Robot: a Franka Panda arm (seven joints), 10 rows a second.
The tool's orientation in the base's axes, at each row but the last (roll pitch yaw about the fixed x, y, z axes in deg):
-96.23 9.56 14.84
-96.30 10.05 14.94
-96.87 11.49 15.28
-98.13 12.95 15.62
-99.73 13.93 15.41
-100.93 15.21 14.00
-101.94 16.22 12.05
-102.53 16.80 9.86
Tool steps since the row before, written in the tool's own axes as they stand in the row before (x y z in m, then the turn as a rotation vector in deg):
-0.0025 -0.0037 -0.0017 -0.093 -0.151 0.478
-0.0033 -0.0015 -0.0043 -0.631 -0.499 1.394
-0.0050 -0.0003 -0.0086 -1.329 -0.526 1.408
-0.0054 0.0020 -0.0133 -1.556 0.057 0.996
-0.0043 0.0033 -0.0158 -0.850 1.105 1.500
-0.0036 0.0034 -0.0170 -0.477 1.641 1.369
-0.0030 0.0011 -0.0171 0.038 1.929 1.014
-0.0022 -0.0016 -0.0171 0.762 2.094 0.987
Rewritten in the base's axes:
-0.0014 -0.0017 0.0042 -0.199 0.456 0.112
-0.0017 -0.0047 0.0025 -0.914 1.247 0.448
-0.0022 -0.0094 0.0023 -1.573 1.085 0.611
-0.0015 -0.0144 0.0011 -1.766 0.522 0.156
0.0001 -0.0167 0.0005 -1.450 0.940 -1.099
0.0008 -0.0177 0.0008 -1.173 0.772 -1.680
0.0014 -0.0170 0.0032 -0.661 0.465 -2.024
0.0022 -0.0162 0.0057 -0.012 0.515 -2.382

